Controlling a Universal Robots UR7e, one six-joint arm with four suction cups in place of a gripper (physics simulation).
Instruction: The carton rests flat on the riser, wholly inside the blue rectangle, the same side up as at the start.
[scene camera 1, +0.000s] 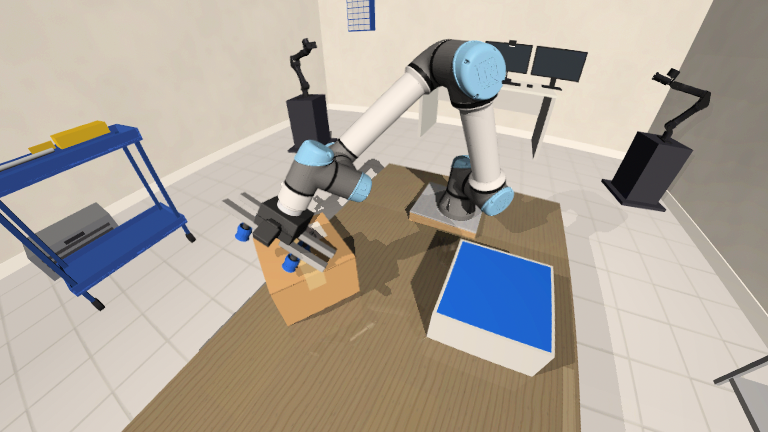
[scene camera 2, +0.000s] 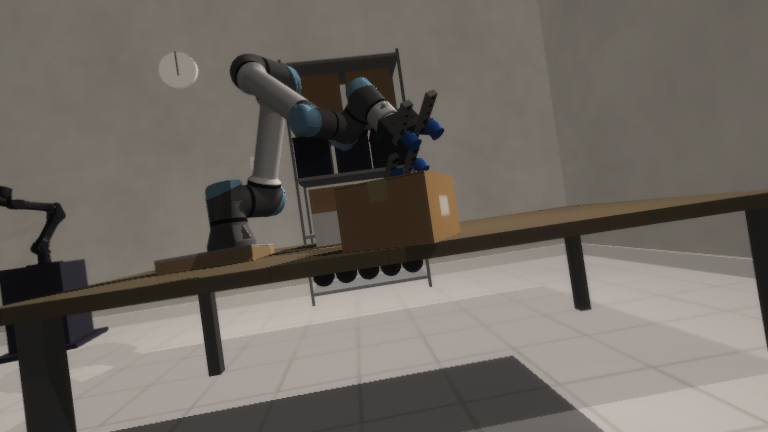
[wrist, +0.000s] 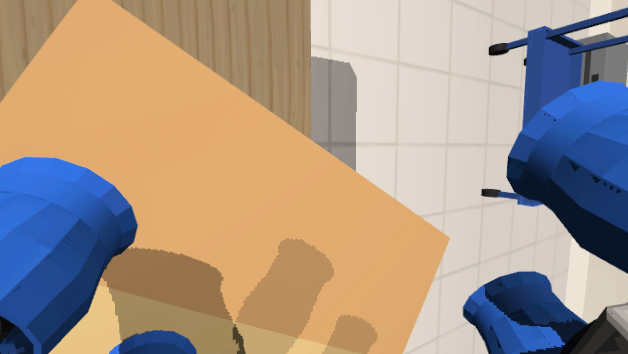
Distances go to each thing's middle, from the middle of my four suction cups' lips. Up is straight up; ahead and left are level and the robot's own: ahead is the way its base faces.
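Labels:
Brown carton (scene camera 2: 418, 208): 30 mm to the left of my suction cup, 50 mm behind it and 130 mm below it. Riser with blue rectangle (scene camera 1: 497, 306): 580 mm to the left of my suction cup, 60 mm behind it and 150 mm below it. Going by their middles, the brown carton is the nearest to my suction cup of the things named here.

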